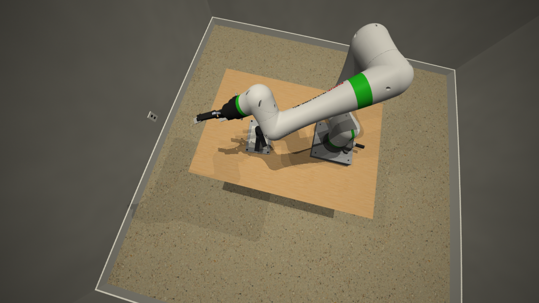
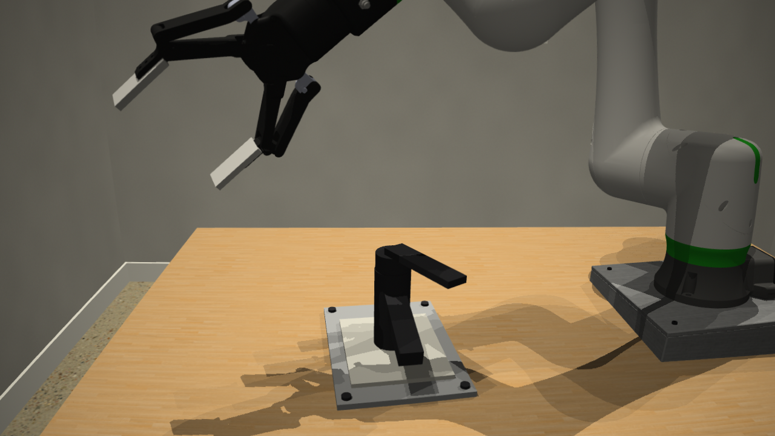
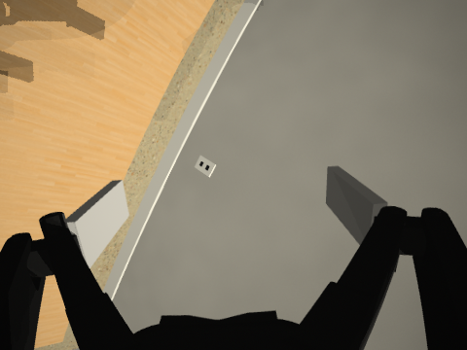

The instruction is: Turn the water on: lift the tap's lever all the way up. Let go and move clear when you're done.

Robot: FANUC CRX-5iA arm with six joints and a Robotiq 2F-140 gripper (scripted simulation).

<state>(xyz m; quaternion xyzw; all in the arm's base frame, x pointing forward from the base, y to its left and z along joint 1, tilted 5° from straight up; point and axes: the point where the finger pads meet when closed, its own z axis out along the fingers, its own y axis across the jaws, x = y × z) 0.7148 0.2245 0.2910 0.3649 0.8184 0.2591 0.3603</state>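
Right now the lever is 270 mm behind my hand, 160 mm below it and 50 mm to the right of it. The rest, counted from my hand: black tap (250 mm behind, 210 mm below, 70 mm to the right).
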